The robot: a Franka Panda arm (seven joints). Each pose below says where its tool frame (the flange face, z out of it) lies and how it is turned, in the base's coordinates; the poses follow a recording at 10 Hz.
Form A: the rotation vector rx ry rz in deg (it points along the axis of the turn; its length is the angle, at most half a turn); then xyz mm.
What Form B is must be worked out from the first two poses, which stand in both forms.
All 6 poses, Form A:
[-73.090, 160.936, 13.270, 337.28, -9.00, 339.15]
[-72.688, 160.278, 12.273, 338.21, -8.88, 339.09]
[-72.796, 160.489, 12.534, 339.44, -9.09, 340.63]
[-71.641, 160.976, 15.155, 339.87, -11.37, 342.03]
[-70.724, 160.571, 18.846, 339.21, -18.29, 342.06]
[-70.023, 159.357, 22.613, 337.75, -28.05, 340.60]
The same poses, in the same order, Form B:
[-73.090, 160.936, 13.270, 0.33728, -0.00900, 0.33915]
[-72.688, 160.278, 12.273, 0.33821, -0.00888, 0.33909]
[-72.796, 160.489, 12.534, 0.33944, -0.00909, 0.34063]
[-71.641, 160.976, 15.155, 0.33987, -0.01137, 0.34203]
[-70.724, 160.571, 18.846, 0.33921, -0.01829, 0.34206]
[-70.023, 159.357, 22.613, 0.33775, -0.02805, 0.34060]

